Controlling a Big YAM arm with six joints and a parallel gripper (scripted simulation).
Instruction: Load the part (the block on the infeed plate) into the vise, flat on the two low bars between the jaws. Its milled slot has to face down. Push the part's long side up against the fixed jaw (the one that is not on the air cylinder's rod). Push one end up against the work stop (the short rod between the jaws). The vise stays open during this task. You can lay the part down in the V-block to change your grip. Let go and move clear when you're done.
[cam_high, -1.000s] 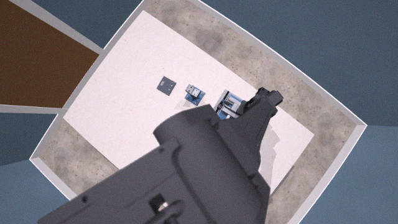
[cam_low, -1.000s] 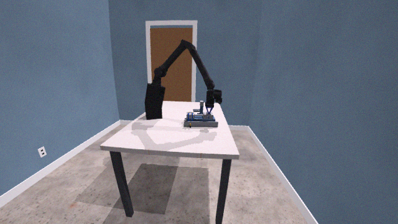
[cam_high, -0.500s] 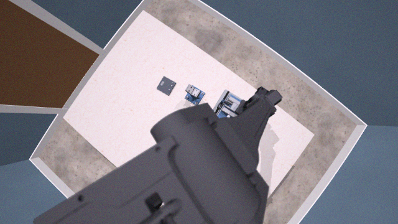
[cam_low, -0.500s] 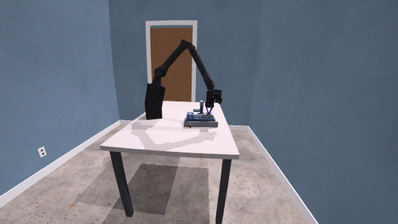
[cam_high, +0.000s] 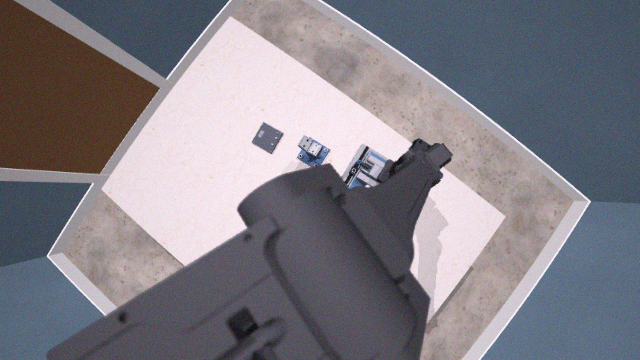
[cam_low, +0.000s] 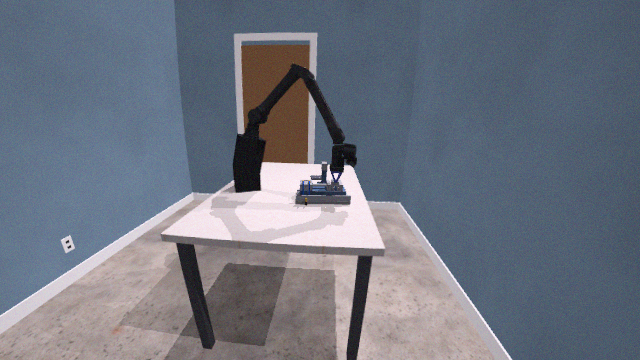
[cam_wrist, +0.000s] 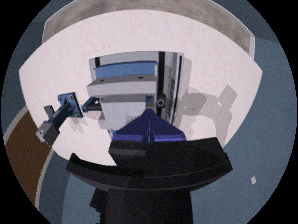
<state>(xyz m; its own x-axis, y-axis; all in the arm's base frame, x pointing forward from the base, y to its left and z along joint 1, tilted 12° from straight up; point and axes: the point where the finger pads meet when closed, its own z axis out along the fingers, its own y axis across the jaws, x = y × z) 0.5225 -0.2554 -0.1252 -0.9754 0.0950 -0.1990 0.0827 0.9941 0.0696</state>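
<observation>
The part is 30 mm to the left of my hand and 20 mm below it. Also, from my hand: dark square plate 450 mm to the left, 110 mm below, 40 mm behind.
</observation>
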